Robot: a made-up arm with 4 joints.
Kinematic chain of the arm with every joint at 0, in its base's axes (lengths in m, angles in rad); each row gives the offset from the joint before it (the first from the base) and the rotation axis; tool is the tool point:
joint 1: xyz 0 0 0.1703 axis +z
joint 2: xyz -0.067 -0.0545 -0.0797 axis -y
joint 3: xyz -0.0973 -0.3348 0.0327 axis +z
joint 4: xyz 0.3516 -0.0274 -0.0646 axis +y
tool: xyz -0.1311 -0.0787 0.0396
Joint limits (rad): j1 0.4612..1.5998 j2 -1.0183..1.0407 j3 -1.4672..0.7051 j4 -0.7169..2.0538
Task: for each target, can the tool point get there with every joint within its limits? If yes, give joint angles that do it. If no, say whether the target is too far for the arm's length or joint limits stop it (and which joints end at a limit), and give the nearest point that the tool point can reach.
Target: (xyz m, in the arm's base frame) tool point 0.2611 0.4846 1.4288
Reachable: no: too far | nearest point 0.3526 0.0815 0.4309 | short by 1.080 m
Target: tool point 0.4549 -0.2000 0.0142
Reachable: yes | joints 0.9824 -0.8447 0.0237 0.4803
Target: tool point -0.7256 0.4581 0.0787
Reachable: no: joint limits stop it (at a limit: joint 1, joint 3, joint 4) | nearest point 0.1726 0.2572 0.0836 | short by 0.920 m
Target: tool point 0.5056 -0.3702 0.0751
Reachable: yes | joints 1.1167 -0.7501 -0.7910 -0.3617
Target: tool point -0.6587 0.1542 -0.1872
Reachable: no: joint limits stop it (at a limit: joint 1, joint 2, joint 3, joint 4) | nearest point 0.1755 0.1581 -0.1407 | short by 0.836 m
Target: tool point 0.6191 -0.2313 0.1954
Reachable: yes | joints 1.1994 0.0815 -0.6503 0.9613
